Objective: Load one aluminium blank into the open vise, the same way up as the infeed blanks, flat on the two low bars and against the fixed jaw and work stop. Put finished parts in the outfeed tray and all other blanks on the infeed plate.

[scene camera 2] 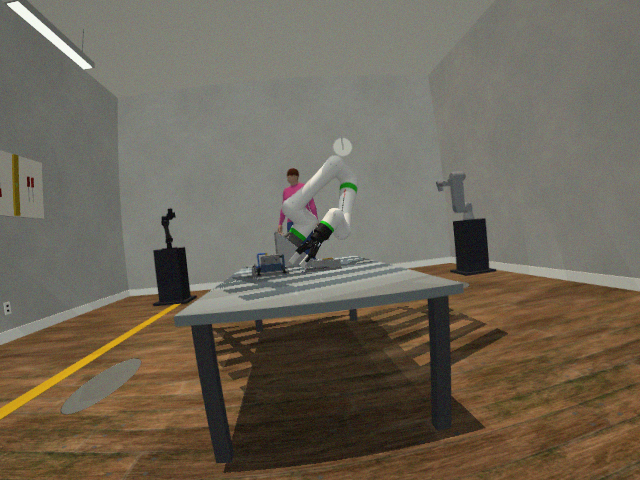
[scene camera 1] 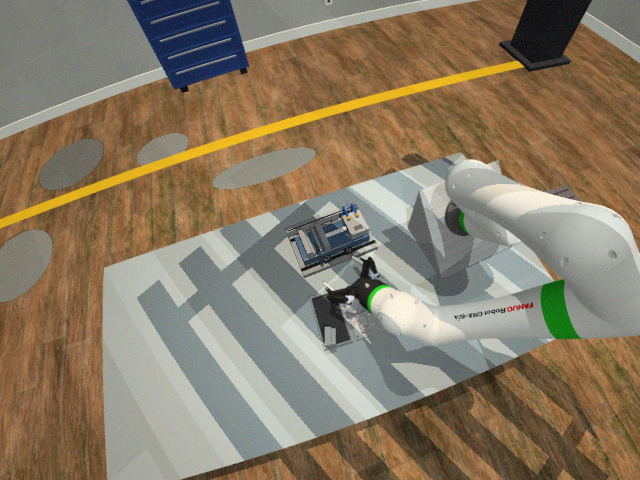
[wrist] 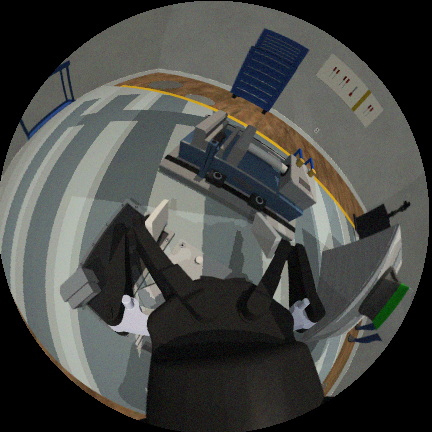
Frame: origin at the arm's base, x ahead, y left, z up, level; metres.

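Where they show: gripper, fingertip midpoint: [scene camera 2: 295, 264] [scene camera 1: 340, 272] [wrist: 211, 215]; arm's base at its link origin: [scene camera 2: 291, 243] [scene camera 1: 463, 214] [wrist: 376, 290].
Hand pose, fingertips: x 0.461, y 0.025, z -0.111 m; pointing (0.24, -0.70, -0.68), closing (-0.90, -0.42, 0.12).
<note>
Each offset is from my fingertips to the top centre of the thing.
The open vise {dx -0.010, dy -0.143, dz +0.065 m} [scene camera 1: 337, 236] [scene camera 2: 271, 264] [wrist: 240, 172] has a blue body and grey jaws; no blank shows between the jaws in the wrist view. My gripper [scene camera 1: 343, 272] [scene camera 2: 299, 261] [wrist: 211, 215] is open and empty, its fingers spread wide above the table, beside the vise. The dark outfeed tray [scene camera 1: 324, 314] [wrist: 106, 243] lies under and beside one finger. Two grey blocks {dx +0.101, dy +0.206, dz +0.016 m} [scene camera 1: 329, 335] [wrist: 80, 288] lie side by side at the tray's end. The pale infeed plate {dx -0.063, dy +0.142, dz -0.026 m} [wrist: 187, 253] lies beside the tray, partly hidden by the gripper; I cannot tell which blanks lie on it.
A grey slanted block [scene camera 1: 431, 229] [wrist: 345, 277] stands at the robot's base, near the vise's blue-handled end. The robot's own forearm [scene camera 1: 480, 317] reaches low over the table [scene camera 1: 170, 408] [scene camera 2: 320, 304]. A blue drawer cabinet [scene camera 1: 193, 43] [wrist: 272, 70] stands beyond the table.
</note>
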